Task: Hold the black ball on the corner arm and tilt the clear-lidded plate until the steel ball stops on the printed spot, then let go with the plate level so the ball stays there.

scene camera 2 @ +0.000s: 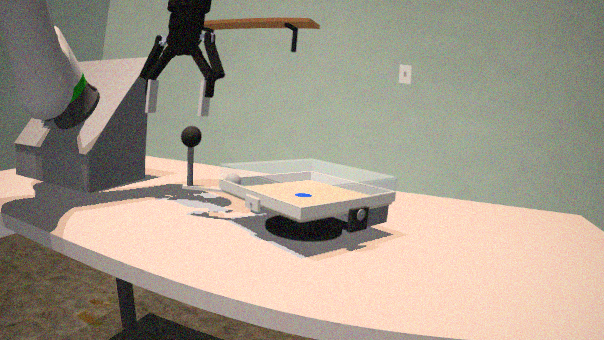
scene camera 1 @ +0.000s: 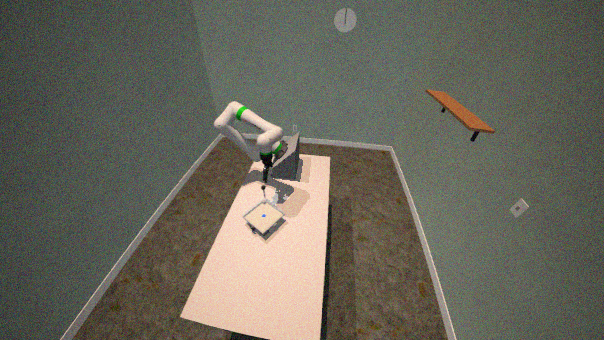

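The black ball [scene camera 1: 263, 187] [scene camera 2: 191, 136] stands upright on a thin post at the end of the corner arm [scene camera 2: 204, 188]. The clear-lidded plate [scene camera 1: 253, 226] [scene camera 2: 350, 204] sits on a dark round base, and a blue printed spot [scene camera 1: 264, 216] [scene camera 2: 303, 195] shows at the middle of its floor. The steel ball [scene camera 2: 233, 178] lies in the plate's left corner, nearest the post, away from the spot; in scene camera 1 it is too small to tell. My gripper [scene camera 1: 265, 181] [scene camera 2: 177, 114] is open and empty, pointing down above the black ball, with a gap between fingertips and ball.
A grey wedge-shaped pedestal [scene camera 1: 287, 167] [scene camera 2: 119, 135] carries the arm at the table's far end. A dark block with a knob [scene camera 2: 358, 219] is on the plate's side. The table [scene camera 1: 270, 285] [scene camera 2: 450, 280] extends beyond the plate. A wooden shelf [scene camera 1: 460, 111] [scene camera 2: 260, 23] is on the wall.
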